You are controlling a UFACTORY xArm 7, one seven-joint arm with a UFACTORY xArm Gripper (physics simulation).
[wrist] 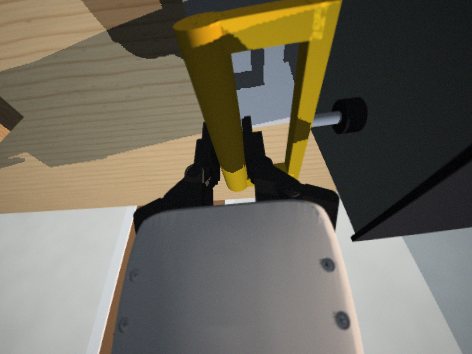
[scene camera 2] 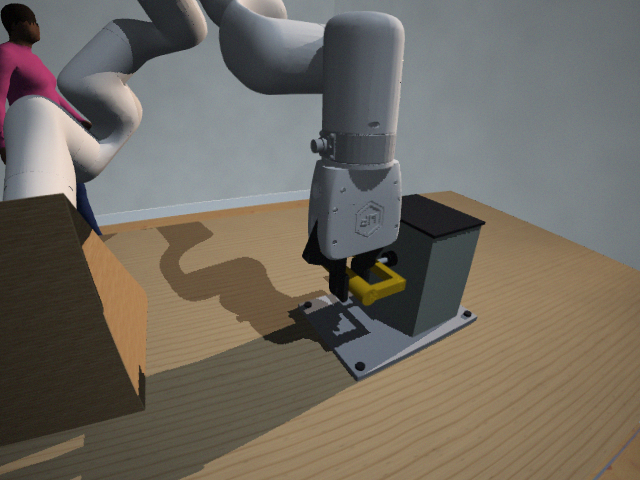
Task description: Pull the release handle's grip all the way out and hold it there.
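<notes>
The release handle's yellow grip (scene camera 2: 368,295) (wrist: 212,85) is a rectangular frame with a thick round outer bar. It stands out from the side of a grey-green box (scene camera 2: 448,279) with a black top. A short stretch of metal rod (scene camera 2: 382,259) (wrist: 327,120) shows between the frame and a black collar (scene camera 2: 392,257) (wrist: 353,115) on the box. My gripper (scene camera 2: 353,283) (wrist: 230,132) points down and is shut on the outer bar, one black finger on each side of it. The far finger is partly hidden in the scene view.
The box stands on a grey base plate (scene camera 2: 382,351) bolted at its corners to the wooden table (scene camera 2: 465,403). A large dark wooden block (scene camera 2: 46,320) is at the left front. A person in a pink top (scene camera 2: 33,77) stands behind the arm at the back left.
</notes>
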